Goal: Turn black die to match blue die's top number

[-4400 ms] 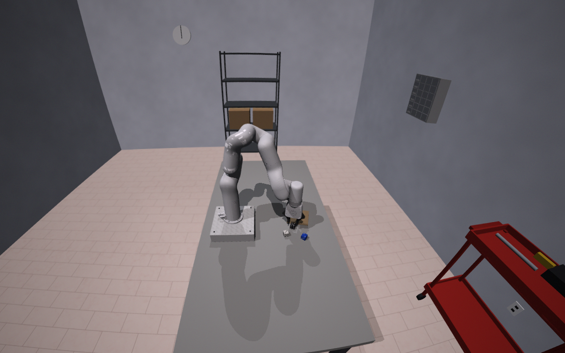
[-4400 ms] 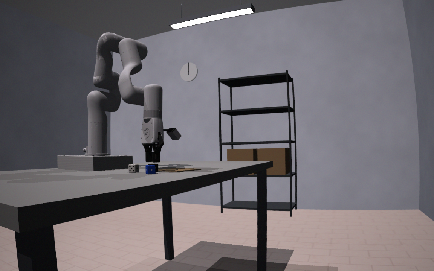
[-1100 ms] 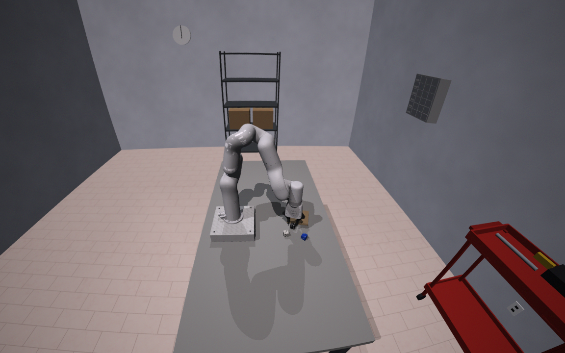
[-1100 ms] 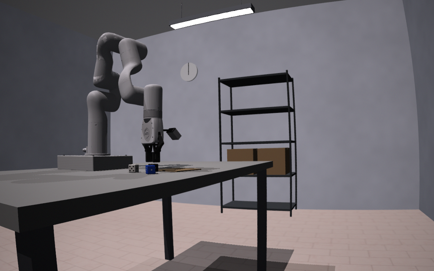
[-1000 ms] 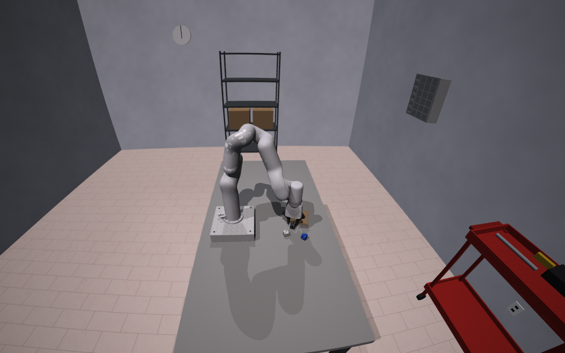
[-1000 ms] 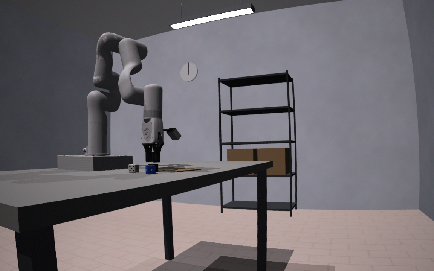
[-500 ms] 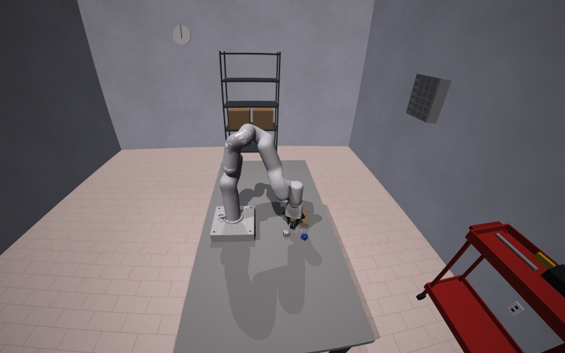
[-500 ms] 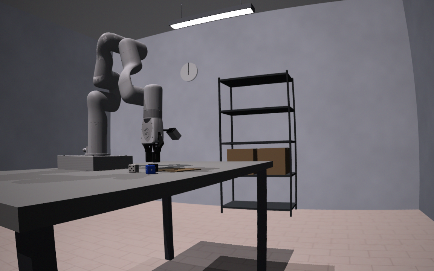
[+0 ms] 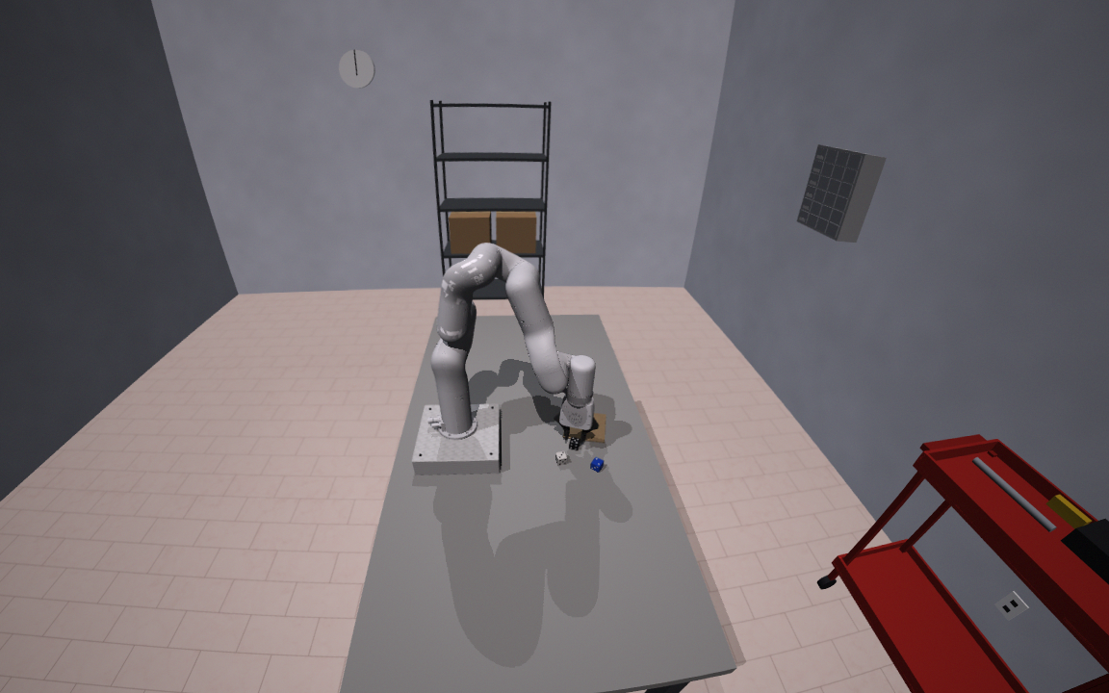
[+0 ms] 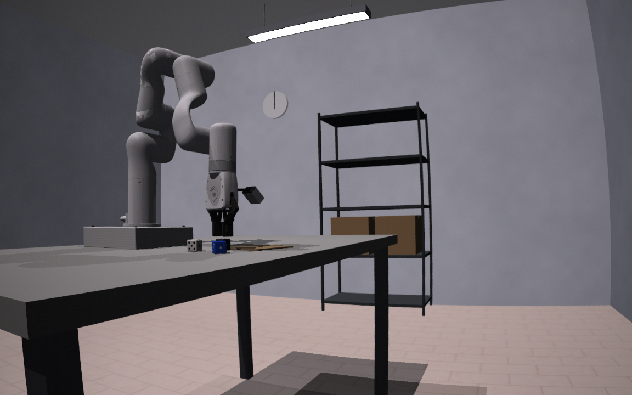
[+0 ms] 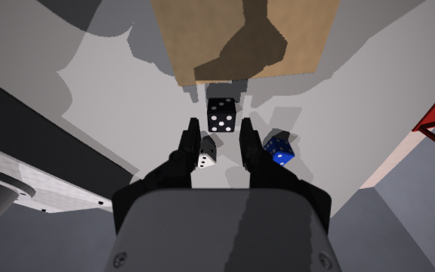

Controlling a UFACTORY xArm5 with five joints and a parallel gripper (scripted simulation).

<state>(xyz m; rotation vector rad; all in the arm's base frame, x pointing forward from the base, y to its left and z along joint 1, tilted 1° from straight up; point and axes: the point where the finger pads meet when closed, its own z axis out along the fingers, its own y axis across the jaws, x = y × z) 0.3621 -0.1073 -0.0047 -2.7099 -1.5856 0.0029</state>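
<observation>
Now: hand 4 cm above the black die. Round my hand: blue die (10 cm to the right, 4 cm below, 4 cm ahead); white die (6 cm behind, 5 cm to the right, 4 cm below); tan mat (9 cm to the left, 7 cm ahead, 5 cm below).
</observation>
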